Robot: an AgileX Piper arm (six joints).
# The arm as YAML. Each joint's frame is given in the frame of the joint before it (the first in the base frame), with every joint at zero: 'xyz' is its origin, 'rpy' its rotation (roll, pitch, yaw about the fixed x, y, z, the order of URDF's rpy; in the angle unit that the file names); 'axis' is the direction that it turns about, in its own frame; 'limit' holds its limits. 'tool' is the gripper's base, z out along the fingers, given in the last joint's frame.
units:
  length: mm
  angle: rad
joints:
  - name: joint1
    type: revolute
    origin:
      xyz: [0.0, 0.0, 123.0]
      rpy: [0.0, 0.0, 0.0]
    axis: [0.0, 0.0, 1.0]
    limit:
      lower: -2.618
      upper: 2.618
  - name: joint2
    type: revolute
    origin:
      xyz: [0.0, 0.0, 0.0]
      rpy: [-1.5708, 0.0, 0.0]
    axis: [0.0, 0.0, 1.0]
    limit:
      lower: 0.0
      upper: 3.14
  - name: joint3
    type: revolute
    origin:
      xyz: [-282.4, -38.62, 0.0]
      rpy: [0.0, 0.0, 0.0]
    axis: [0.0, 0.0, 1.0]
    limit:
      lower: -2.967
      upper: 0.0
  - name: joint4
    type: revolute
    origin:
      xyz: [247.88, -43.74, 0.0]
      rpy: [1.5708, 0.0, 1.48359]
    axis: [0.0, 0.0, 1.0]
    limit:
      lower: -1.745
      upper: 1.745
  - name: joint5
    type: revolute
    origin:
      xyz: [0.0, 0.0, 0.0]
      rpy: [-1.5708, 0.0, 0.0]
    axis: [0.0, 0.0, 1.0]
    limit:
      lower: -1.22
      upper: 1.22
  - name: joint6
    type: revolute
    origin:
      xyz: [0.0, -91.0, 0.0]
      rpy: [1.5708, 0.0, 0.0]
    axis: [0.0, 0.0, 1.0]
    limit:
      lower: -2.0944
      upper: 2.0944
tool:
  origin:
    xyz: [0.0, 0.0, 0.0]
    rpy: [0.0, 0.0, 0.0]
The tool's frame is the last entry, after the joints.
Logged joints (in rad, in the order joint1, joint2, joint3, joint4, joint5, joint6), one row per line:
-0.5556 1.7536 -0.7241 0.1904 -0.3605 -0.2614
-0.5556 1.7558 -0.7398 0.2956 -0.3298 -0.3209
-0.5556 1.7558 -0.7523 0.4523 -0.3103 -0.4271
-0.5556 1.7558 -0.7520 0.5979 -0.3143 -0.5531
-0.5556 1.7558 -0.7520 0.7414 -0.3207 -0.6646
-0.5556 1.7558 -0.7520 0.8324 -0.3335 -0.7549
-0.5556 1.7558 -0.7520 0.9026 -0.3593 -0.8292
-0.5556 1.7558 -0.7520 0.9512 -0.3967 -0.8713
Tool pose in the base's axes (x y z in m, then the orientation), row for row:
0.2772 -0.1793 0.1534 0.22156 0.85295 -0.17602 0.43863
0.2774 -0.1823 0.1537 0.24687 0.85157 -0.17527 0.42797
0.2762 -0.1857 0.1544 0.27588 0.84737 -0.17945 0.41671
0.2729 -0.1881 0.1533 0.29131 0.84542 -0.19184 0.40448
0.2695 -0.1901 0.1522 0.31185 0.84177 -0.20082 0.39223
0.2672 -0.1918 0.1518 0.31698 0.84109 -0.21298 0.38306
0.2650 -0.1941 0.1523 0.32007 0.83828 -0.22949 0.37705
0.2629 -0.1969 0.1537 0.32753 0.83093 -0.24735 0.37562
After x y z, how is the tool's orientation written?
As a quaternion, x y z w.
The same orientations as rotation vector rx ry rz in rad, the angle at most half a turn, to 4 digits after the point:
0.5506 2.1198 -0.4375
0.6165 2.1267 -0.4377
0.6925 2.1271 -0.4505
0.7354 2.1343 -0.4843
0.7918 2.1372 -0.5099
0.8083 2.1447 -0.5431
0.8185 2.1436 -0.5868
0.8381 2.1262 -0.6329

